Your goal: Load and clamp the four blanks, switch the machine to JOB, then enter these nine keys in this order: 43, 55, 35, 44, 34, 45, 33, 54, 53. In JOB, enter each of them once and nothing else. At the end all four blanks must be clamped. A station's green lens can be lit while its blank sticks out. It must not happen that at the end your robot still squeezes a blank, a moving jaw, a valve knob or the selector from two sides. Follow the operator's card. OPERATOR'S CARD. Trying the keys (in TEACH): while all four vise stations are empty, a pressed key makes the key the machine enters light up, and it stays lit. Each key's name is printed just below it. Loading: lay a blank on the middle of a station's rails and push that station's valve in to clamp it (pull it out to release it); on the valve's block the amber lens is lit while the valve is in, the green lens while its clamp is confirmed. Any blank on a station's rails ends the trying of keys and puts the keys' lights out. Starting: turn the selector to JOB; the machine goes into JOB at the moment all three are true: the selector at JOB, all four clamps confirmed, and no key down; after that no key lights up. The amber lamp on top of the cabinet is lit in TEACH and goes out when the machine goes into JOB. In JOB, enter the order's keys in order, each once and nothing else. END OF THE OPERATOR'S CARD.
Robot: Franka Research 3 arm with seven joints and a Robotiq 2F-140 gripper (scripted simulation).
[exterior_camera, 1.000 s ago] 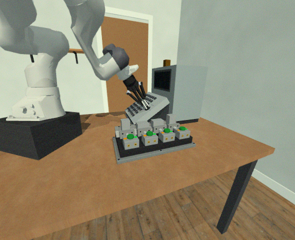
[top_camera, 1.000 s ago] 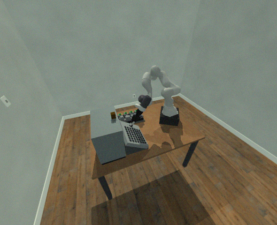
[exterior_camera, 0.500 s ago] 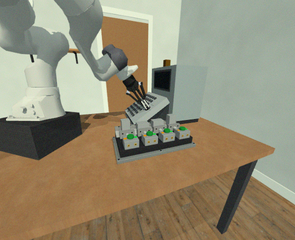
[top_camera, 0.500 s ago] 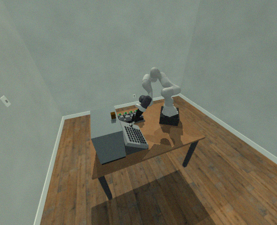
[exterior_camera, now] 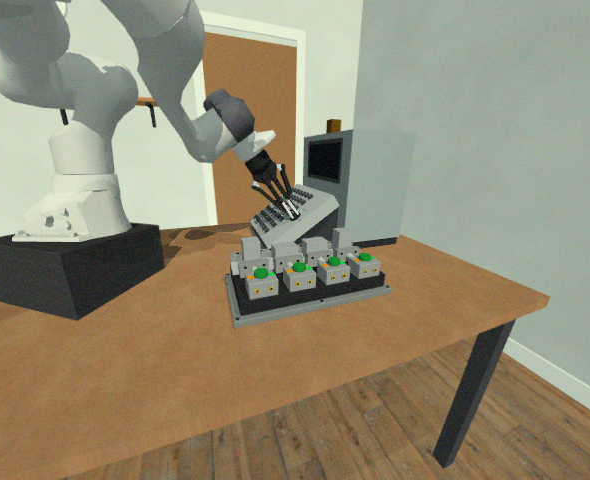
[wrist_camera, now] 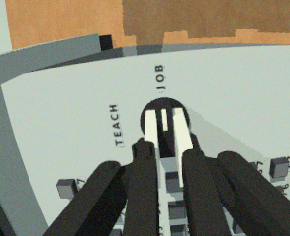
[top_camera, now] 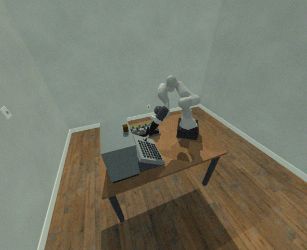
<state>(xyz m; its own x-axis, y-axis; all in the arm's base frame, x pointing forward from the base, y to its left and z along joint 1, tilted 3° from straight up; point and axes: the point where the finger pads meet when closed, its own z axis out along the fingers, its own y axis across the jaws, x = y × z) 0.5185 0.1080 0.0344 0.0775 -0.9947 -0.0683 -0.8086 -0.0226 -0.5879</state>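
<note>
My hand is 2 cm short of the selector knob and 2 cm above it. Also, from my hand: sloped keypad (11 cm to the left, 7 cm below, 3 cm ahead); then key (16 cm to the left, 3 cm ahead, 1 cm below).
</note>
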